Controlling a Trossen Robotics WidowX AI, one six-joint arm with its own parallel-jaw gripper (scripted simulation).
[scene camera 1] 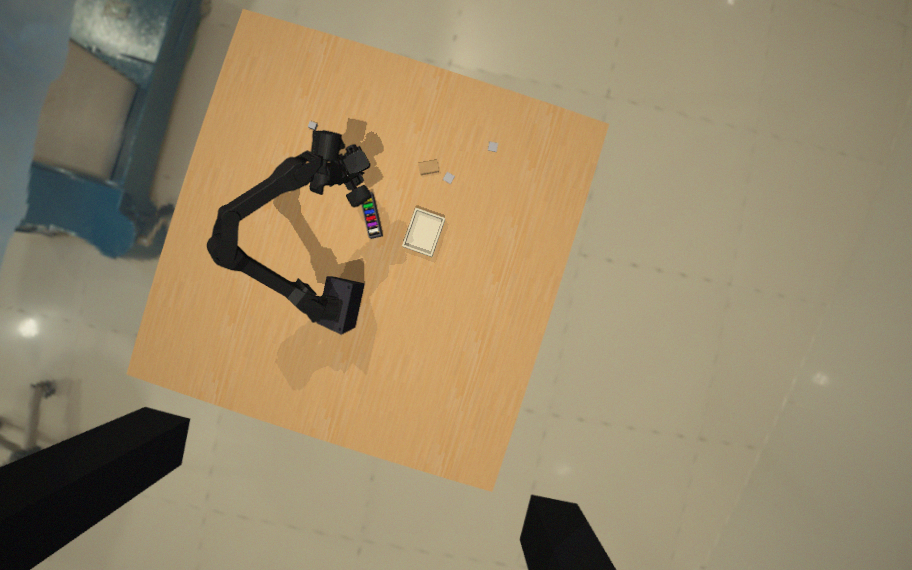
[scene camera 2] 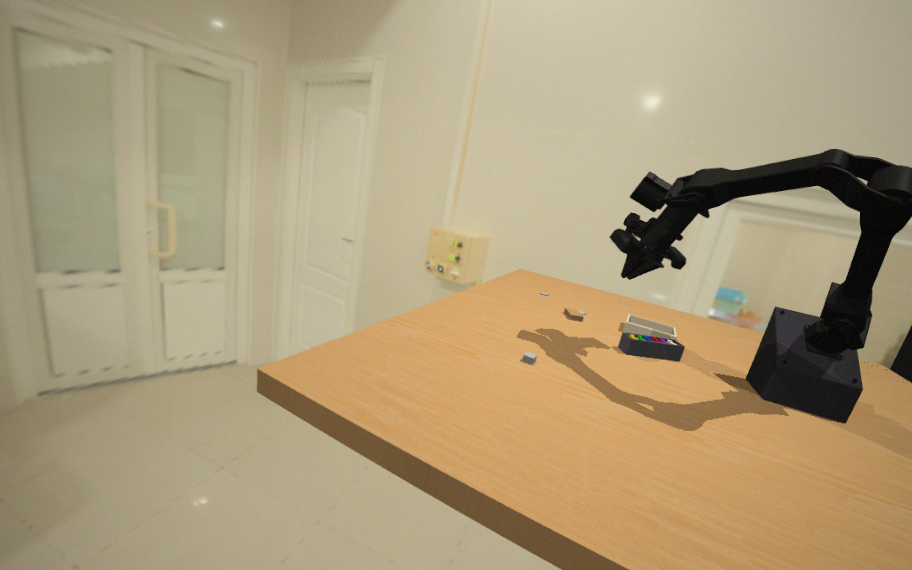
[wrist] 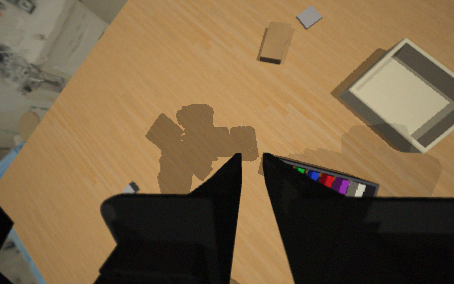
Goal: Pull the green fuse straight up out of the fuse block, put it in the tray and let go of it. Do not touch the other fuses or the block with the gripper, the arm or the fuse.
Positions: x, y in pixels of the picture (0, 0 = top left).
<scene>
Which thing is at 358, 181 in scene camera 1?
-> My gripper.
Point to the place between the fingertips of my gripper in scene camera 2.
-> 625, 277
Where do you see a tray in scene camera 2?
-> At 636, 325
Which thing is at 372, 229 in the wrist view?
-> My gripper.
</scene>
